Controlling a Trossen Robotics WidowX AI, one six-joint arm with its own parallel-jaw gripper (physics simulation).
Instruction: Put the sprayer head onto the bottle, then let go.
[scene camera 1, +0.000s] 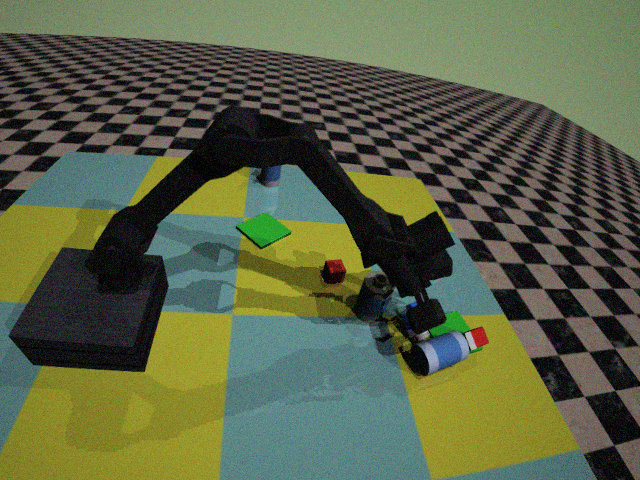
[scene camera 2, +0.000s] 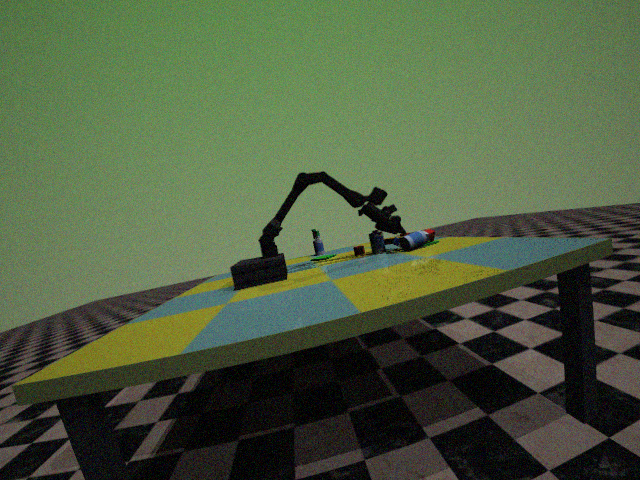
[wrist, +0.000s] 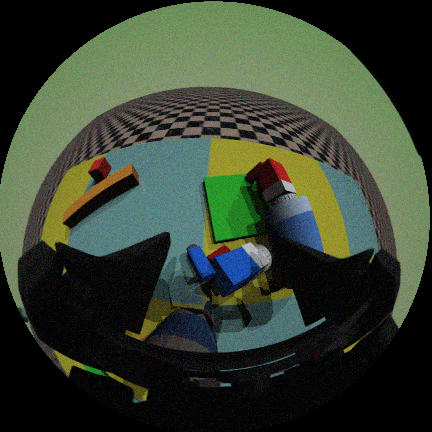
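Pixels of known places: gripper, fingertip midpoint: (scene camera 2: 401, 233) (wrist: 225, 240); arm's base at its link origin: (scene camera 1: 121, 279) (scene camera 2: 269, 256).
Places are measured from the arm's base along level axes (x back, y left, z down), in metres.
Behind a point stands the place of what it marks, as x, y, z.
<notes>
The headless blue and grey bottle (scene camera 1: 376, 297) {-0.473, -0.059, 0.006} (scene camera 2: 377, 242) {-0.474, -0.060, 0.038} (wrist: 185, 331) {-0.518, -0.040, 0.022} stands upright on the table; in the wrist view it shows at the bottom, near the left finger. The blue sprayer head with a white collar (scene camera 1: 422, 335) {-0.569, -0.125, 0.057} (wrist: 239, 270) {-0.566, -0.087, 0.037} lies on its side on the table, partly hidden by a finger in the first scene view. My gripper (scene camera 1: 413, 316) (scene camera 2: 402, 233) {-0.591, -0.075, 0.023} (wrist: 225, 240) {-0.591, -0.075, 0.023} is open and empty, low over the table. Its fingers stand either side of the sprayer head in the wrist view, without holding it.
A blue and white bottle (scene camera 1: 445, 352) {-0.579, -0.185, 0.027} (scene camera 2: 415, 240) {-0.575, -0.202, 0.051} (wrist: 299, 220) {-0.603, -0.154, 0.024} with a red head (scene camera 1: 478, 337) {-0.673, -0.162, 0.030} (wrist: 273, 176) {-0.664, -0.145, 0.030} lies on its side beside the right finger. Green plates (scene camera 1: 263, 229) (wrist: 230, 200), red cubes (scene camera 1: 334, 271) (wrist: 99, 169), an orange bar (wrist: 100, 197) {-0.682, 0.137, 0.071} and a green-headed bottle (scene camera 1: 269, 175) {-0.310, 0.465, 0.047} (scene camera 2: 318, 245) {-0.311, 0.465, 0.027} are around.
</notes>
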